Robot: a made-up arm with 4 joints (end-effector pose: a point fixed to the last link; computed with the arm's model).
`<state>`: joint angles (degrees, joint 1 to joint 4).
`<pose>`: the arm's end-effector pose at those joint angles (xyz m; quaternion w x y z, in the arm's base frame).
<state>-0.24 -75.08 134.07 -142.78</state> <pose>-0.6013 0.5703 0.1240 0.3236 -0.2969 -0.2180 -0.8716</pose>
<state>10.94 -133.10 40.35 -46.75</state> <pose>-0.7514 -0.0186 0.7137 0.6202 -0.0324 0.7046 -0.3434</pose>
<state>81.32 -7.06 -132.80 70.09</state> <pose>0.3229 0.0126 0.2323 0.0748 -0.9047 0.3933 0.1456</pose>
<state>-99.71 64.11 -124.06 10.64</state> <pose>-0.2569 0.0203 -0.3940 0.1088 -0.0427 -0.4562 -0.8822</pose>
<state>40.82 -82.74 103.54 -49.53</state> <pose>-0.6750 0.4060 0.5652 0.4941 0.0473 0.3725 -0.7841</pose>
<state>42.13 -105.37 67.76 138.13</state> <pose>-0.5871 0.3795 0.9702 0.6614 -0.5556 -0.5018 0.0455</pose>
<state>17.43 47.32 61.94 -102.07</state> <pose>0.0852 0.1593 -0.3860 0.3490 0.4158 -0.7832 -0.3031</pose>
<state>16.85 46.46 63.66 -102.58</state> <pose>0.0786 0.1728 -0.3889 0.3443 0.4240 -0.7767 -0.3136</pose>
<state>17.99 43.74 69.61 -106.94</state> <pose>0.0300 0.2223 -0.3997 0.3294 0.4334 -0.7521 -0.3714</pose>
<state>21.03 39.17 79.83 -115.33</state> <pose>-0.0660 0.3070 -0.3952 0.3030 0.4244 -0.7046 -0.4813</pose>
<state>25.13 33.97 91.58 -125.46</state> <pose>-0.1766 0.3992 -0.3477 0.2708 0.3765 -0.6426 -0.6099</pose>
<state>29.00 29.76 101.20 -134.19</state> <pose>-0.2561 0.4671 -0.2745 0.2432 0.3055 -0.5863 -0.7098</pose>
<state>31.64 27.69 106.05 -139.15</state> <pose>-0.2912 0.4984 -0.2239 0.2292 0.2528 -0.5561 -0.7578</pose>
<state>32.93 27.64 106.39 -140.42</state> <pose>-0.2981 0.5021 -0.2141 0.2286 0.2360 -0.5537 -0.7651</pose>
